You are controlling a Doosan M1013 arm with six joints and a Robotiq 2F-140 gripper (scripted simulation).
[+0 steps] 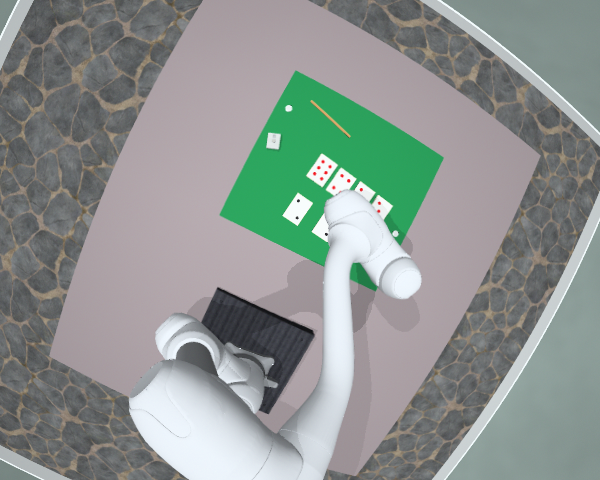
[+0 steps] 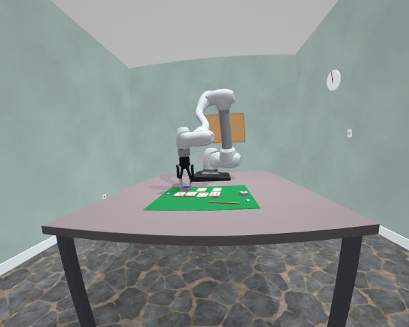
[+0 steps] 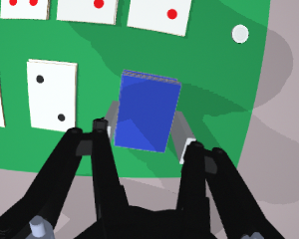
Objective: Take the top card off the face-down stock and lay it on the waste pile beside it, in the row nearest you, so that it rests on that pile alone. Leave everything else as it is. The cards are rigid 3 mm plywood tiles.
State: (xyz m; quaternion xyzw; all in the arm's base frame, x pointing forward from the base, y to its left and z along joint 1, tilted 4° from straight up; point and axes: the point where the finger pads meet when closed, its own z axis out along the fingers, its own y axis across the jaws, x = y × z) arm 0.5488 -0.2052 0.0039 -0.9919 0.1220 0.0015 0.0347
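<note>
The blue-backed card is 30 mm below my hand. From my hand the other things lie so: thin wooden stick 360 mm ahead, 240 mm to the left, 50 mm below; then green mat 170 mm ahead, 140 mm to the left, 60 mm below; then black-pip card 40 mm ahead, 230 mm to the left, 50 mm below.
</note>
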